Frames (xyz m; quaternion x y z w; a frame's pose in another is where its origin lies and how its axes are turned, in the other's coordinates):
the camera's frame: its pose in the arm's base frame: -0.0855 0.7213 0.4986 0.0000 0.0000 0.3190 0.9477
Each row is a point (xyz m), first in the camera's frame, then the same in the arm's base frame.
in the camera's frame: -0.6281 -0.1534 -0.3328
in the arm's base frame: -0.4930 0.2193 0.1658
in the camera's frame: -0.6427 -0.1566 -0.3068
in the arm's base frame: -0.5027 0.2079 0.1918
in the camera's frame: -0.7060 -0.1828 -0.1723
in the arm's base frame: -0.5373 0.1488 0.3263
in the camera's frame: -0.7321 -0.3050 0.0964
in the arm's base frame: -0.4842 0.0357 0.5950
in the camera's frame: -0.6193 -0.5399 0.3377
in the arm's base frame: -0.2523 -0.0832 0.8363
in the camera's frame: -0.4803 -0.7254 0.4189
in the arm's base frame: -0.0294 -0.1469 0.9175
